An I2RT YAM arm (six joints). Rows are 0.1 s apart.
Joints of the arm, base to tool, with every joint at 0 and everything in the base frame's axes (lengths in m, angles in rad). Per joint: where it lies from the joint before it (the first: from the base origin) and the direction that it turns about. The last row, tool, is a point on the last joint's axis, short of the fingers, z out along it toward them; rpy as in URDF.
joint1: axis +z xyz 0 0 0.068
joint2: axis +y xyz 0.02 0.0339 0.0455
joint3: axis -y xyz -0.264 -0.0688 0
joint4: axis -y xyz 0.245 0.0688 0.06
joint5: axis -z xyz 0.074 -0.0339 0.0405
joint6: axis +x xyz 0.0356 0 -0.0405
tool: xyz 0 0 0 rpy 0 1.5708 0
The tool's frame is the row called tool.
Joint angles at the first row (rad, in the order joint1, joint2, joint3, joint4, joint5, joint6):
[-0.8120, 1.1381, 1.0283, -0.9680, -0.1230, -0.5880]
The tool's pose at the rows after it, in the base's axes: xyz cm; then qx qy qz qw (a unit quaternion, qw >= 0):
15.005 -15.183 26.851 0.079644 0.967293 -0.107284 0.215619
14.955 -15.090 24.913 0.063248 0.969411 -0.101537 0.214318
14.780 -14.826 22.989 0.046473 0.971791 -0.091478 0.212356
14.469 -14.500 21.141 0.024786 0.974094 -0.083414 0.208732
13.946 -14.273 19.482 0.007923 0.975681 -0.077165 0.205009
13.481 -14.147 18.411 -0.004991 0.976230 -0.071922 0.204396
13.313 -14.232 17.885 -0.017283 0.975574 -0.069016 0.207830
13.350 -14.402 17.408 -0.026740 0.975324 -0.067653 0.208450
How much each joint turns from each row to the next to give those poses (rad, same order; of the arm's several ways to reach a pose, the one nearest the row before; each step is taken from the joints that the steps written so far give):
[0.0001, 0.0103, -0.0740, 0.0629, -0.0012, -0.0298]
[-0.0012, 0.0000, -0.0748, 0.0630, -0.0148, -0.0324]
[-0.0008, 0.0000, -0.0732, 0.0542, -0.0199, -0.0324]
[-0.0030, 0.0000, -0.0706, 0.0500, -0.0171, -0.0458]
[-0.0141, 0.0000, -0.0641, 0.0442, -0.0161, -0.0473]
[-0.0164, 0.0000, -0.0420, 0.0279, -0.0175, -0.0408]
[-0.0126, 0.0073, -0.0175, 0.0201, -0.0183, -0.0348]
[-0.0057, 0.0168, -0.0099, 0.0222, -0.0084, -0.0240]

